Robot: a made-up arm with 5 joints.
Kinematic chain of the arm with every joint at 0, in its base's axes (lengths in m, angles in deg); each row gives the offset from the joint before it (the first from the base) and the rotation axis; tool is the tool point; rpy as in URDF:
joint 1: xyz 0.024 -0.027 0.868 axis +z
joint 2: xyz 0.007 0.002 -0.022 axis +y
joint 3: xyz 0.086 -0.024 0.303 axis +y
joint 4: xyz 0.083 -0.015 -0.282 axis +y
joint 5: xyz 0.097 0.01 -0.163 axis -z
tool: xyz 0.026 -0.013 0.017 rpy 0 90 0
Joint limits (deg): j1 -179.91..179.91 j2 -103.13..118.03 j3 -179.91..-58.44 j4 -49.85..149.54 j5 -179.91..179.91
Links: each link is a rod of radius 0.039 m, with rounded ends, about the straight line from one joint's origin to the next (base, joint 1, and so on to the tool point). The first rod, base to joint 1, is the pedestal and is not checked.
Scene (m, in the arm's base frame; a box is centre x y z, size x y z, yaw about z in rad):
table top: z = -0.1
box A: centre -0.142 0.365 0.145 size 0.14 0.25 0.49 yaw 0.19
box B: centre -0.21 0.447 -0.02 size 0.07 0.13 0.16 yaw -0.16
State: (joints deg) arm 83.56 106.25 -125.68 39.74 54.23
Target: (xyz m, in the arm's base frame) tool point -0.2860 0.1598 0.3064
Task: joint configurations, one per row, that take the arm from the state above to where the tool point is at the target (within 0.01 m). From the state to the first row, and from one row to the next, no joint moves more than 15 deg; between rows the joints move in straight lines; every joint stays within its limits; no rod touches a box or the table.
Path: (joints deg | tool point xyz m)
1: 89.62 93.12 -113.23 41.92 47.26 | 0.0824 0.4957 0.3328
2: 95.67 79.99 -100.77 44.10 40.29 | 0.0241 0.5154 0.4028
3: 101.73 66.86 -88.32 46.28 33.32 | -0.0347 0.5122 0.4746
4: 107.79 53.73 -75.87 48.46 26.35 | -0.0881 0.4866 0.5443
5: 113.85 40.60 -63.42 50.63 19.38 | -0.1307 0.4414 0.6085
6: 124.84 53.85 -72.70 53.51 29.19 | -0.2096 0.3980 0.5307
7: 135.83 67.09 -81.98 56.39 39.01 | -0.2667 0.3299 0.4519
8: 146.83 80.34 -91.27 59.27 48.82 | -0.2935 0.2464 0.3759
9: 157.82 93.58 -100.55 62.14 58.64 | -0.2860 0.1598 0.3064

